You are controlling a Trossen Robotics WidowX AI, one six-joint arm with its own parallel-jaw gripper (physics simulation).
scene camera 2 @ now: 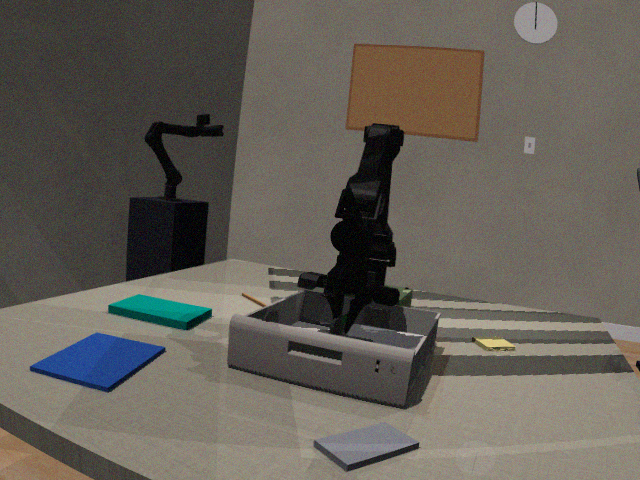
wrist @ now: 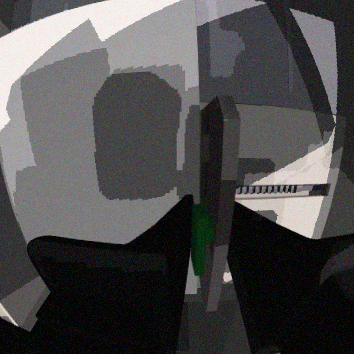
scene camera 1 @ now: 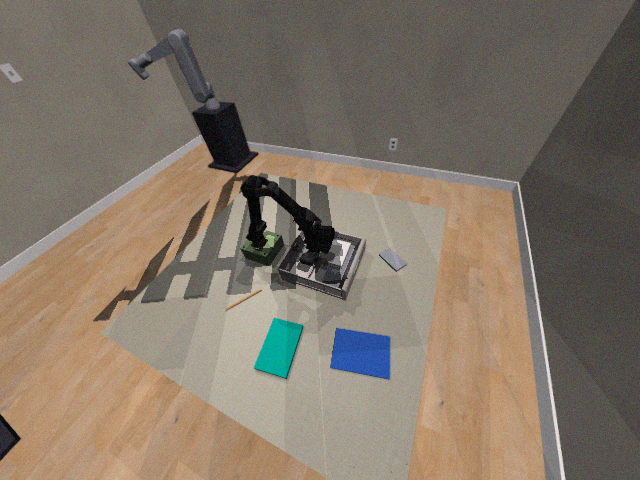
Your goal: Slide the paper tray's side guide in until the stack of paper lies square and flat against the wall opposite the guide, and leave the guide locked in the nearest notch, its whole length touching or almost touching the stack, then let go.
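Pixels of known places: gripper, fingertip midpoint: [scene camera 2: 341, 332] [wrist: 203, 201] [scene camera 1: 317, 259]; arm's base at its link origin: [scene camera 1: 259, 242].
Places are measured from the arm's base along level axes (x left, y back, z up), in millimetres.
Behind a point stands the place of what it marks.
The grey paper tray [scene camera 1: 356, 263] {x 49, y -497, z 5 mm} [scene camera 2: 263, 346] {x -37, y -501, z -22 mm} stands on the table under the arm. In the wrist view the stack of paper [wrist: 60, 130] {x 118, y -349, z -34 mm} lies left of the upright dark side guide [wrist: 230, 150] {x 27, y -341, z 2 mm}. The stack's right edge runs straight along the guide, touching or almost touching it. The far side of the stack, by the opposite wall, is partly cut off and shaded. A notched strip [wrist: 270, 189] {x -37, y -300, z -71 mm} lies right of the guide. My gripper [scene camera 2: 338, 325] {x 30, y -306, z -32 mm} [wrist: 203, 201] {x 30, y -306, z -32 mm} is down inside the tray, shut on the guide and its green latch [wrist: 201, 240] {x 36, y -306, z 5 mm}, one finger on each side. The guide's lower end is partly hidden between the fingers.
A teal block [scene camera 1: 279, 347] {x -389, y -335, z -59 mm} [scene camera 2: 160, 311] {x -360, y -359, z -59 mm}, a blue slab [scene camera 1: 361, 353] {x -285, y -631, z -69 mm} [scene camera 2: 98, 360] {x -269, y -645, z -69 mm}, a grey slab [scene camera 1: 392, 259] {x 183, y -639, z -67 mm} [scene camera 2: 367, 445] {x 190, y -650, z -67 mm} and a pencil [scene camera 1: 244, 299] {x -269, y -73, z -72 mm} [scene camera 2: 253, 299] {x -292, y -56, z -72 mm} lie around the tray. Yellow notes [scene camera 2: 494, 344] {x 319, y -73, z -67 mm} lie right in scene camera 2. The tray's walls surround my fingers.
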